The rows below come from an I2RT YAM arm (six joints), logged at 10 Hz.
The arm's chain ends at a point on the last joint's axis. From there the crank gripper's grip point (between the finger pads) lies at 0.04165 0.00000 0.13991 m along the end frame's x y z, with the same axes.
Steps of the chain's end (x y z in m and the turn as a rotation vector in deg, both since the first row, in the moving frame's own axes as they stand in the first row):
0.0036, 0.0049, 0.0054, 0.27, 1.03, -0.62
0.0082, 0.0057, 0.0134, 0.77, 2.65, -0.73
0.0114, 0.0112, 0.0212, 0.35, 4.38, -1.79
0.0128, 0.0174, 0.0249, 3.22, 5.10, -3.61
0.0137, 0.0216, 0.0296, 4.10, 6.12, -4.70
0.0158, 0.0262, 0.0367, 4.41, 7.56, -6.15
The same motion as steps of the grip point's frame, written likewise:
0.0061, 0.0038, 0.0046, 0.27, 1.03, -0.62
0.0146, 0.0033, 0.0113, 0.77, 2.65, -0.73
0.0219, 0.0089, 0.0176, 0.35, 4.38, -1.79
0.0247, 0.0067, 0.0204, 3.22, 5.10, -3.61
0.0278, 0.0078, 0.0239, 4.10, 6.12, -4.70
0.0330, 0.0103, 0.0294, 4.41, 7.56, -6.15

